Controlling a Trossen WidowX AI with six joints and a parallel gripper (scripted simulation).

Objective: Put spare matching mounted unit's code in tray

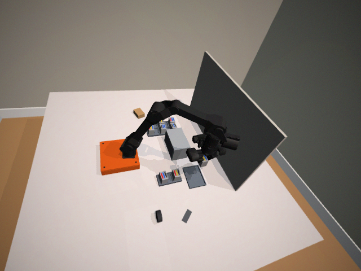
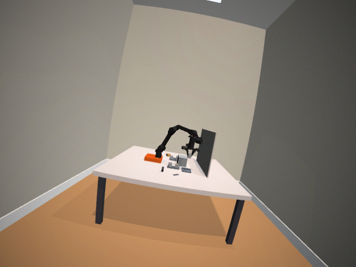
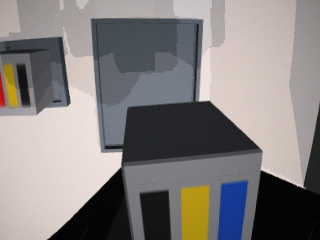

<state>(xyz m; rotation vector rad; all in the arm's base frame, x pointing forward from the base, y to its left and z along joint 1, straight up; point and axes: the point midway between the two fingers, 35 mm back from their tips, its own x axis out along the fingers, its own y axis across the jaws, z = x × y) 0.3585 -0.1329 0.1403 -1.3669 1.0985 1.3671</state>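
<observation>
Right now the flat grey tray is 150 mm below my gripper tip. The rest, counted from my gripper tip: tall panel 250 mm to the left, 150 mm ahead, 70 mm above; grey mounted unit 210 mm to the left, 100 mm below, 90 mm behind; grey spare 20 mm above.
</observation>
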